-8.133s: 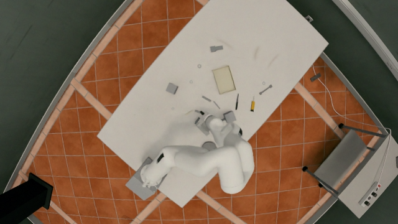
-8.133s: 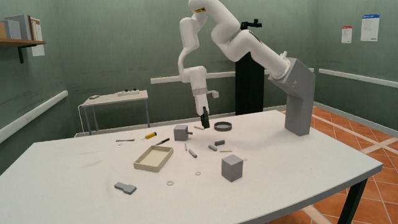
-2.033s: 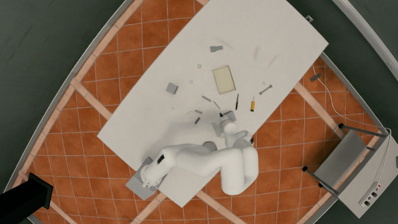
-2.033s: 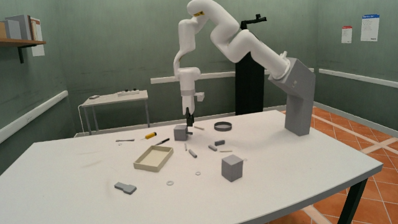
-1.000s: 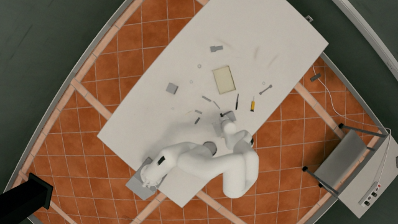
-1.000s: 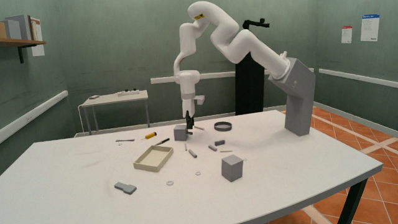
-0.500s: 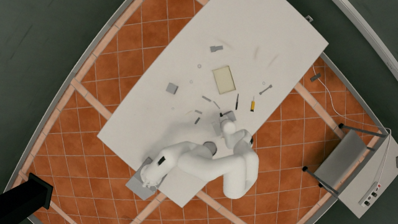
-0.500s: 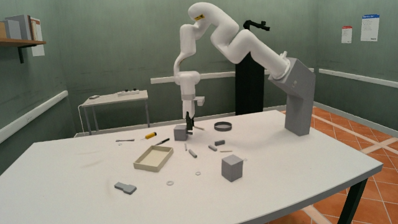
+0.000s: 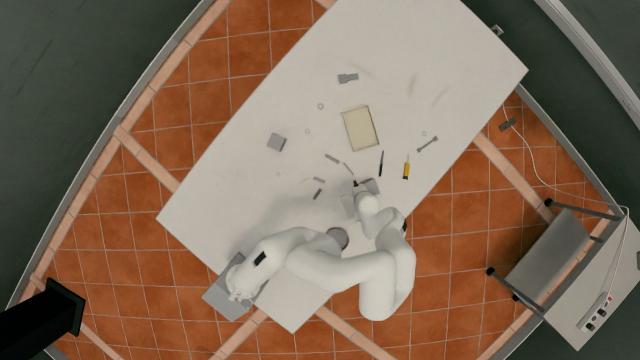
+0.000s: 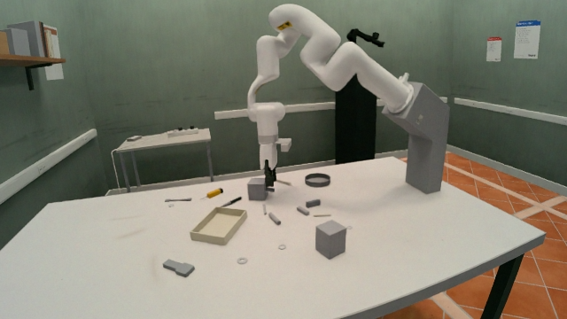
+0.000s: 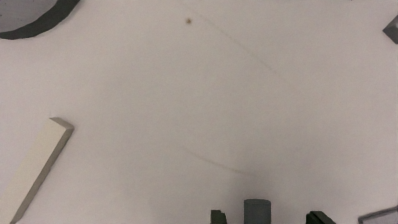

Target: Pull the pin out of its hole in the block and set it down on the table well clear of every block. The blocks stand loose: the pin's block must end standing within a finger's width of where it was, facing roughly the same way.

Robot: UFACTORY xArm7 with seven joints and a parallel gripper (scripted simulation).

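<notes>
Now: hand 4 cm above the short grey pin, 2 cm short of it and 1 cm to the left of it. Also, from my hand: round dish: 24 cm behind, 7 cm below, 1 cm to the right; cream tray: 26 cm ahead, 11 cm to the left, 7 cm below; small pale peg: 12 cm behind, 9 cm to the right, 7 cm below.
</notes>
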